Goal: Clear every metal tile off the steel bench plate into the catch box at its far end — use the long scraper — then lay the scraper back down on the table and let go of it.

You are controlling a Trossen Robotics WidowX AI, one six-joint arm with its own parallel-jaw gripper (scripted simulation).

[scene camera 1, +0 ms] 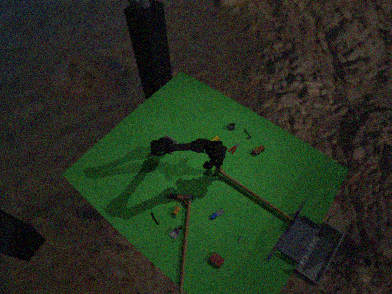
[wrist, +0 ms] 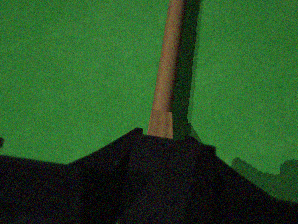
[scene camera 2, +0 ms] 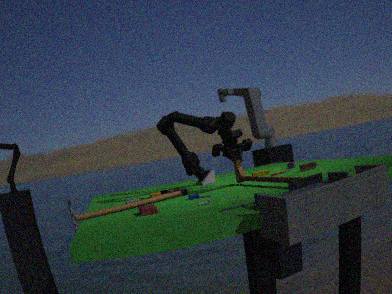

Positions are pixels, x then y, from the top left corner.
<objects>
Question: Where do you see a long wooden scraper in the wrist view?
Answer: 163,173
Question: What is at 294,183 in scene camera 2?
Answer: A long wooden scraper.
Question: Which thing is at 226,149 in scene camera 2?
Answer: My gripper.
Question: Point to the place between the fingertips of my gripper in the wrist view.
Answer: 162,138
</objects>
